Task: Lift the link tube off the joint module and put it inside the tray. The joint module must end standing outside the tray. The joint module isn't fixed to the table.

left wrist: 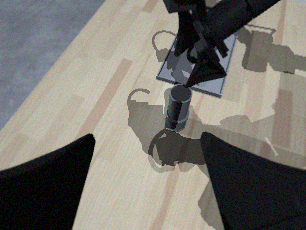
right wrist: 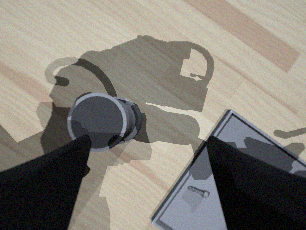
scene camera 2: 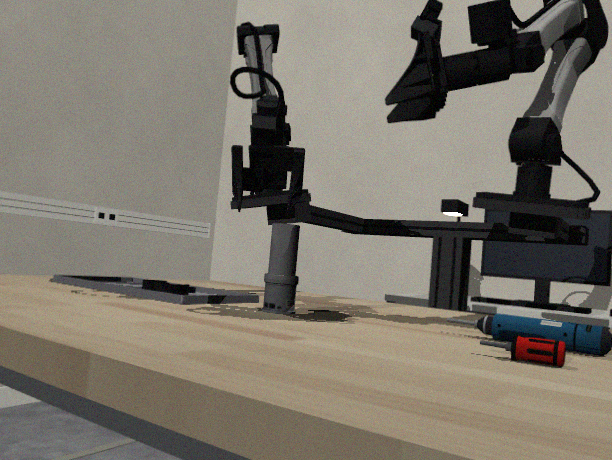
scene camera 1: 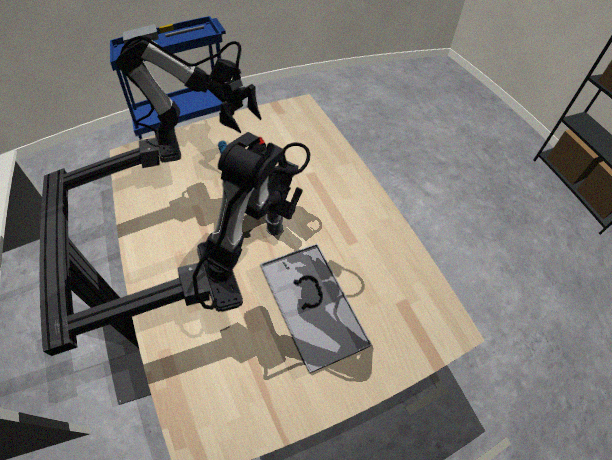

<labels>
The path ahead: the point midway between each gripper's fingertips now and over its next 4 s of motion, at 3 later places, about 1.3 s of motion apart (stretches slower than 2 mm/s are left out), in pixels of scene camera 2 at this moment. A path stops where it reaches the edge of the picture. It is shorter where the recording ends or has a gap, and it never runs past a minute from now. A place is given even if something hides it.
My left gripper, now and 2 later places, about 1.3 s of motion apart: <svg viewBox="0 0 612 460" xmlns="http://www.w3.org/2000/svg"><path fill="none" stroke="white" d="M386 111L377 112L227 165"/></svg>
My right gripper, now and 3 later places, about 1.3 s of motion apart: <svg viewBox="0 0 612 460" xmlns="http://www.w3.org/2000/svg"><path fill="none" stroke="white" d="M263 211L282 262L282 246L242 223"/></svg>
</labels>
